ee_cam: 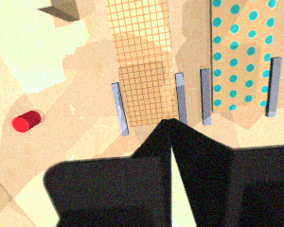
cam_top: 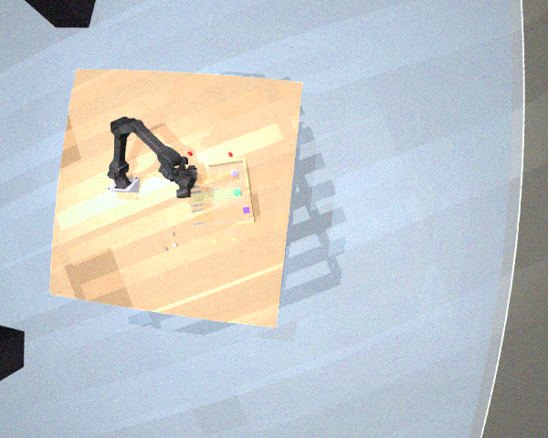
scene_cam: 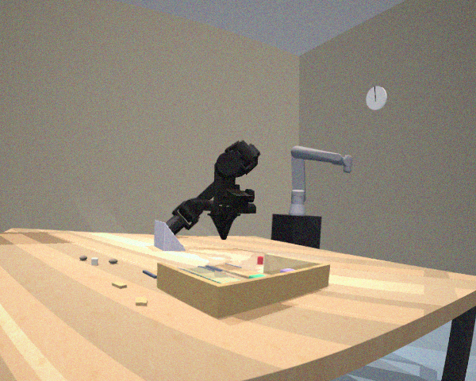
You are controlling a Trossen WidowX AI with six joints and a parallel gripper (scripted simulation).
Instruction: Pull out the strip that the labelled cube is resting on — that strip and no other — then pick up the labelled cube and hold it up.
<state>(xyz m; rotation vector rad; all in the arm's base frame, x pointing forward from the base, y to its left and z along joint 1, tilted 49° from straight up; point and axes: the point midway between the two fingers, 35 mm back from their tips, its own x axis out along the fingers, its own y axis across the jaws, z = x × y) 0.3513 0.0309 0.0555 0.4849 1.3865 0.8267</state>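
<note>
My gripper tip is now 9 cm short of the strip, 8 cm above it and 4 cm to the right of it. Also, from my gripper tip: cube: 20 cm ahead, 7 cm to the left, 6 cm below.
</note>
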